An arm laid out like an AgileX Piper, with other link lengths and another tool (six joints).
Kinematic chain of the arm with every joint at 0, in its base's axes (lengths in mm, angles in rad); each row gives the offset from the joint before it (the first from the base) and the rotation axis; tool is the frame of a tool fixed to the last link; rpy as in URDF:
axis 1: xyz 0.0 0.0 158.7 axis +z
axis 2: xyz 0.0 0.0 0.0 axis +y
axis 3: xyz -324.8 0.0 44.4 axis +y
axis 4: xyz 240.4 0.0 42.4 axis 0.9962 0 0.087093
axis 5: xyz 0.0 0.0 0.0 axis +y
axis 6: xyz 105.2 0.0 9.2 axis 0.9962 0 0.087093
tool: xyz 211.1 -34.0 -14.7 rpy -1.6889 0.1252 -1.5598
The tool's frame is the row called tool.
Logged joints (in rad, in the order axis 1, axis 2, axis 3, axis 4, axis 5, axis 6), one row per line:
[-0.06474 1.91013 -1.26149 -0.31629 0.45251 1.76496]
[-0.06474 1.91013 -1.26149 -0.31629 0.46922 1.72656]
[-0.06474 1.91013 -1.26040 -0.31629 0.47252 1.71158]
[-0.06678 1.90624 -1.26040 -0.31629 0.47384 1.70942]
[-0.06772 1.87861 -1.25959 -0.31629 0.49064 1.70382]
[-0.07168 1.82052 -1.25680 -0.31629 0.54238 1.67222]
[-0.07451 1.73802 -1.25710 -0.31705 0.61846 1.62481]
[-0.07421 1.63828 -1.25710 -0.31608 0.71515 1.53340]
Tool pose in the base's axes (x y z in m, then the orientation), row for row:
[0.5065 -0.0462 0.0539 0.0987 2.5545 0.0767]
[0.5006 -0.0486 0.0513 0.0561 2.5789 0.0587]
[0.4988 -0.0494 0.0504 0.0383 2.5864 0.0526]
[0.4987 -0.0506 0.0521 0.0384 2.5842 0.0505]
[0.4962 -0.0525 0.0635 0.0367 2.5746 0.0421]
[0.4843 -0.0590 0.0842 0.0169 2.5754 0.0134]
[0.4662 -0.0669 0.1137 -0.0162 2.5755 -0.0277]
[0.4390 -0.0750 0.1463 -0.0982 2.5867 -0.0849]
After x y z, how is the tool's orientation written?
As a rotation vector, in radians.
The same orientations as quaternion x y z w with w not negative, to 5 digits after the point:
[0.03696 0.95652 0.02872 0.28789]
[0.02089 0.96038 0.02186 0.27704]
[0.01424 0.96152 0.01955 0.27365]
[0.01428 0.96123 0.01878 0.27473]
[0.01368 0.95994 0.01570 0.27942]
[0.00630 0.96017 0.00500 0.27929]
[-0.00604 0.96016 -0.01033 0.27919]
[-0.03648 0.96099 -0.03154 0.27233]

